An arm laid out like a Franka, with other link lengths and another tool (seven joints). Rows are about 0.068 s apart.
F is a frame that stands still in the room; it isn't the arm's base.
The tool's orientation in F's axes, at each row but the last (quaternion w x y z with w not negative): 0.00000, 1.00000, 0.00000, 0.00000; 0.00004, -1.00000, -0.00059, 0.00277; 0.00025, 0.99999, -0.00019, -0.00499; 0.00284, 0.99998, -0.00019, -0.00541; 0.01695, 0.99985, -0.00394, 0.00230
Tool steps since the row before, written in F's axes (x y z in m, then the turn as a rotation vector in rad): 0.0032, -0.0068, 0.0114, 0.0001, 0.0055, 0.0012; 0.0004, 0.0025, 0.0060, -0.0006, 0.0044, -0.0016; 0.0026, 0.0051, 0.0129, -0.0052, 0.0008, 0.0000; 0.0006, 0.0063, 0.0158, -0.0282, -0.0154, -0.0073; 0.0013, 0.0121, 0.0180, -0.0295, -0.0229, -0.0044
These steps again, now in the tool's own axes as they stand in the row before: 0.0032, 0.0068, -0.0114, 0.0001, -0.0055, -0.0012; 0.0004, -0.0025, -0.0060, -0.0006, -0.0044, 0.0016; 0.0025, -0.0051, -0.0129, -0.0052, -0.0008, 0.0001; 0.0004, -0.0062, -0.0158, -0.0281, 0.0154, 0.0077; 0.0013, -0.0115, -0.0184, -0.0293, 0.0230, 0.0050
